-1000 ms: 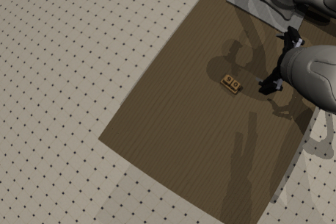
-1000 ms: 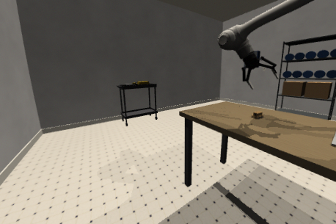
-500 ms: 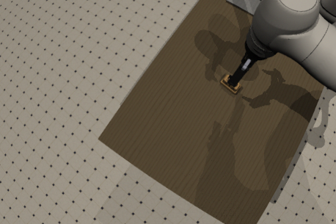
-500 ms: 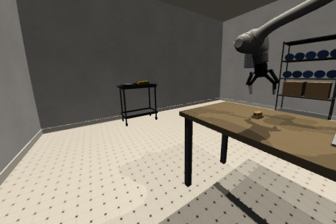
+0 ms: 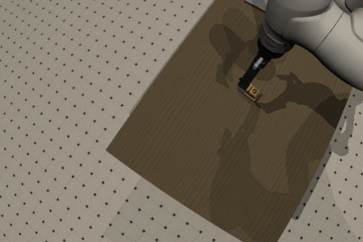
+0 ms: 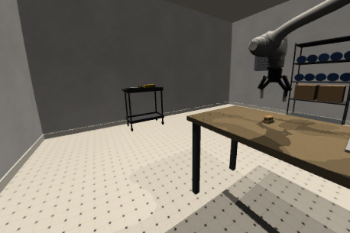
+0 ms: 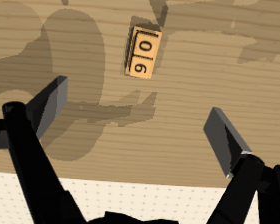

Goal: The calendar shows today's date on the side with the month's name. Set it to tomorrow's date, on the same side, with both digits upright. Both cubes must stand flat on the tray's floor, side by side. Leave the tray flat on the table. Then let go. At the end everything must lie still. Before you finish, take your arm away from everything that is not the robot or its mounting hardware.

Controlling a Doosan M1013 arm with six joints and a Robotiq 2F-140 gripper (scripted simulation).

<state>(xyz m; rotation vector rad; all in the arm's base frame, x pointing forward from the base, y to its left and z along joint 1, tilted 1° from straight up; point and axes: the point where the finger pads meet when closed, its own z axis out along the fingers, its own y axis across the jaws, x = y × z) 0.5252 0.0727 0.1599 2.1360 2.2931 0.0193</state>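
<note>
My hand is 160 mm above the wooden calendar tray and 20 mm to the right of it.
</note>
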